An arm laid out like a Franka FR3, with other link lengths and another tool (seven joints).
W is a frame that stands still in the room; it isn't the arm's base.
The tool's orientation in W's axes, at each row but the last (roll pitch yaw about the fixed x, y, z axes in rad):
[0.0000 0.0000 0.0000]
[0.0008 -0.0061 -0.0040]
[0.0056 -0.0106 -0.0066]
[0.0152 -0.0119 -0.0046]
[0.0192 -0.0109 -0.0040]
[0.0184 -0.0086 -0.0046]
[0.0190 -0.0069 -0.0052]
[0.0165 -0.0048 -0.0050]
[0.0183 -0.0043 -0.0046]
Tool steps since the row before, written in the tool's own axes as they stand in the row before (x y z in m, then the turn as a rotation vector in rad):
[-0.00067 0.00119 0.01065 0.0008 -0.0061 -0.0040]
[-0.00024 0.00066 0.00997 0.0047 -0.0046 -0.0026]
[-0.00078 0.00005 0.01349 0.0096 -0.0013 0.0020]
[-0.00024 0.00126 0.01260 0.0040 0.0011 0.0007]
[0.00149 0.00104 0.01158 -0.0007 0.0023 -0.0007]
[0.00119 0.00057 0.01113 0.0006 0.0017 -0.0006]
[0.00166 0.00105 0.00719 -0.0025 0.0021 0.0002]
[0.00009 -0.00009 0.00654 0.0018 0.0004 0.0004]
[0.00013 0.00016 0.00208 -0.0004 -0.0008 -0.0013]
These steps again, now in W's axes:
[-0.00067 0.00119 0.01065 0.0008 -0.0061 -0.0040]
[-0.00030 0.00065 0.00997 0.0047 -0.0046 -0.0026]
[-0.00092 -0.00002 0.01348 0.0096 -0.0014 0.0021]
[-0.00039 0.00107 0.01261 0.0040 0.0011 0.0008]
[0.00137 0.00081 0.01161 -0.0007 0.0023 -0.0007]
[0.00110 0.00036 0.01115 0.0006 0.0017 -0.0006]
[0.00161 0.00090 0.00722 -0.0025 0.0021 0.0002]
[0.00006 -0.00020 0.00654 0.0018 0.0004 0.0004]
[0.00012 0.00012 0.00208 -0.0004 -0.0008 -0.0013]

